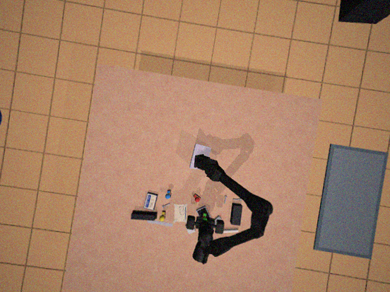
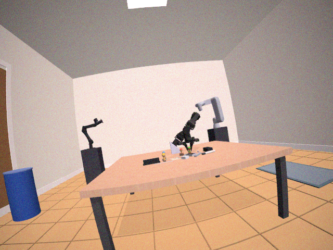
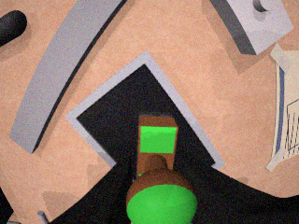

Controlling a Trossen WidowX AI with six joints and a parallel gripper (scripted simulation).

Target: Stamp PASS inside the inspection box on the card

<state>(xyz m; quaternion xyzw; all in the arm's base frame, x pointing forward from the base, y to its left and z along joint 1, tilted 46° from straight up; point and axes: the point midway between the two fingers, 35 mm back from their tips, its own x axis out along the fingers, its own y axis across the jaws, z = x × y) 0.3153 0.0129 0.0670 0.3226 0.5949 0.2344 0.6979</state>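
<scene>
The ink pad lies 3 cm below my gripper tip. From my gripper tip the other things lie so: grey box (8 cm ahead, 7 cm to the right, 2 cm below); red stamp (10 cm behind, 5 cm to the right, 2 cm below); grey bar (5 cm ahead, 5 cm to the left, 3 cm below).
</scene>
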